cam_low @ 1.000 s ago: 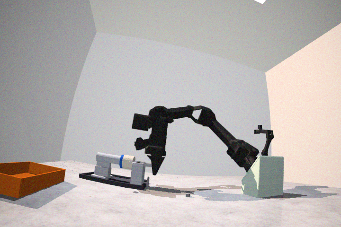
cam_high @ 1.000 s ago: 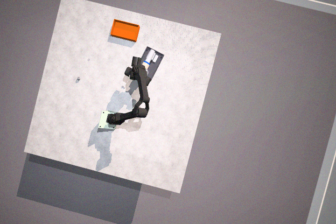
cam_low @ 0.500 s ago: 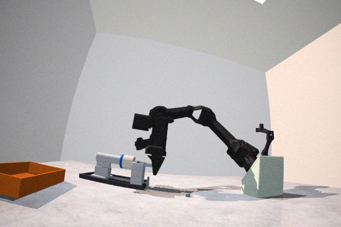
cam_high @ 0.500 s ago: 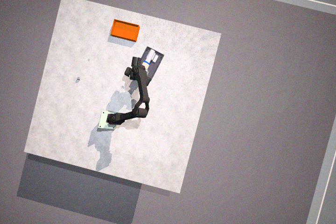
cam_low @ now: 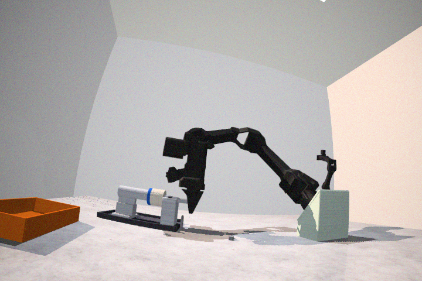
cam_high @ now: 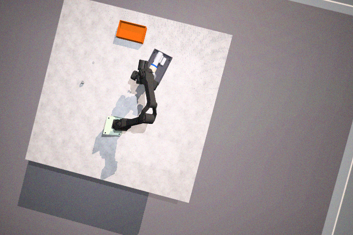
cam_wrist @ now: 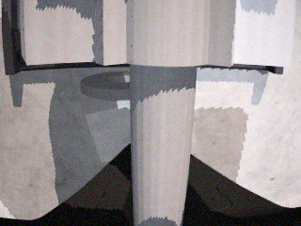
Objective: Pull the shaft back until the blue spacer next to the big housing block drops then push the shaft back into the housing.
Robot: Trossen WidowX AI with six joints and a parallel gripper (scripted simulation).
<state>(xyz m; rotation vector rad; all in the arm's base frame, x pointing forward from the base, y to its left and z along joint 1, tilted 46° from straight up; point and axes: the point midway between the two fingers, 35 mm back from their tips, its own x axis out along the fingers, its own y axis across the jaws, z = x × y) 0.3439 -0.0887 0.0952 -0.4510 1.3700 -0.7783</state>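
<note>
My gripper tip is now 80 mm short of the shaft, 20 mm to the left of it and 30 mm below it. The rest, counted from my gripper tip: blue spacer 120 mm ahead, 30 mm to the right, 30 mm above; orange bin 340 mm ahead, 210 mm to the left, 40 mm below; dark bit 90 mm behind, 120 mm to the left, 40 mm below.
</note>
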